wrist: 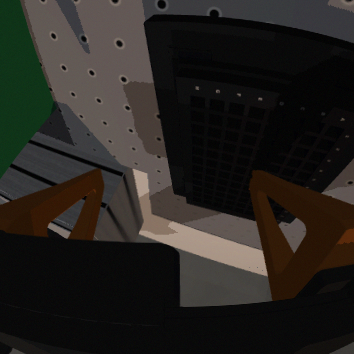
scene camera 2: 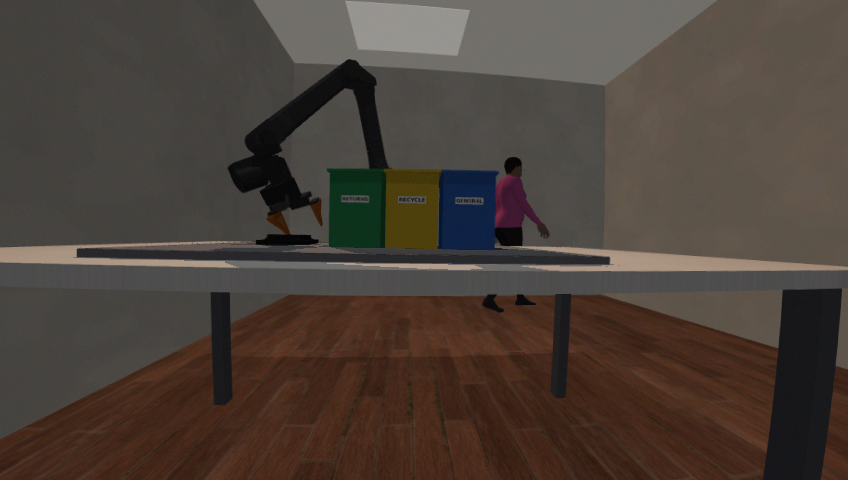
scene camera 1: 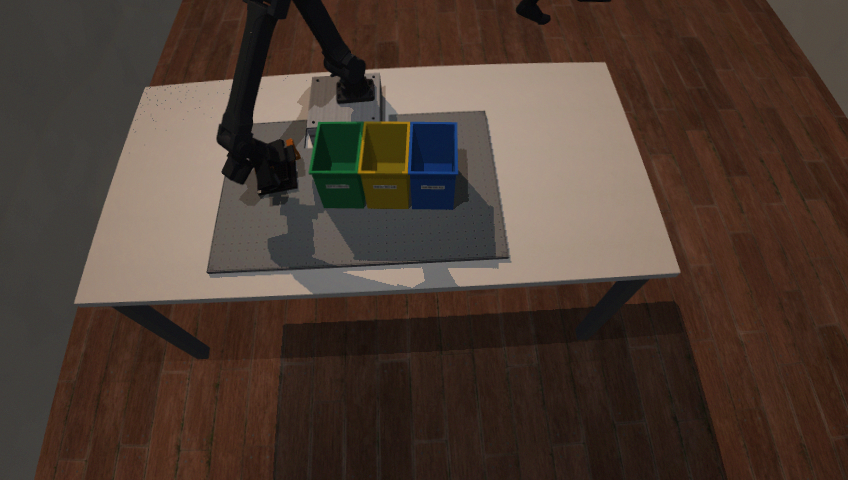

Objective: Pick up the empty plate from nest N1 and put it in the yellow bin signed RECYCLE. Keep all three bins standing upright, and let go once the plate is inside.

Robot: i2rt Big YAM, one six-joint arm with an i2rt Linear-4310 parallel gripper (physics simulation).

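Places are measured from the arm's base along level axes (x ahead, y left, z up), in centimetres.
Pixels of known places: gripper, fingertip midpoint: (wrist: 176,176) (scene camera 2: 305,230) (scene camera 1: 286,161); arm's base, link origin: (scene camera 1: 355,92).
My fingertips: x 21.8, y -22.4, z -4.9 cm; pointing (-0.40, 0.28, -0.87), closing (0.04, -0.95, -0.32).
Ahead of a thing's pixels: the offset from my fingertips to its top centre. "spot": to the spot under its first point.
A black plate with a grid of square wells @(spot: dx +2.9, dy -2.2, dz -1.4 cm) (wrist: 225,140) sits in a black nest @(dx +0.3, dy -4.0, dz -2.4 cm) (wrist: 161,90) (scene camera 2: 287,240) left of the bins. I cannot read an N1 sign. In scene camera 1 my arm hides most of both. My gripper (wrist: 176,176) (scene camera 2: 304,229) is open, with nothing between its orange fingers. It is tilted. In scene camera 2 one fingertip is just above the nest and the other is to the right, near the green bin. The yellow RECYCLE bin @(dx +9.5, dy +31.0, dz +14.1 cm) (scene camera 1: 386,196) (scene camera 2: 411,226) stands upright in the middle of the three bins, open at the top.
The green RETURNS bin @(dx +7.9, dy +18.0, dz +14.1 cm) (scene camera 1: 342,196) (scene camera 2: 357,223) (wrist: 17,85) stands between the nest and the yellow bin. The blue GENERAL bin @(dx +11.0, dy +44.0, dz +14.1 cm) (scene camera 1: 433,199) (scene camera 2: 468,226) stands on the right. Both are upright. The arm's metal base block (scene camera 1: 324,107) (wrist: 65,170) is behind the bins. A person (scene camera 2: 509,205) is beyond the table.
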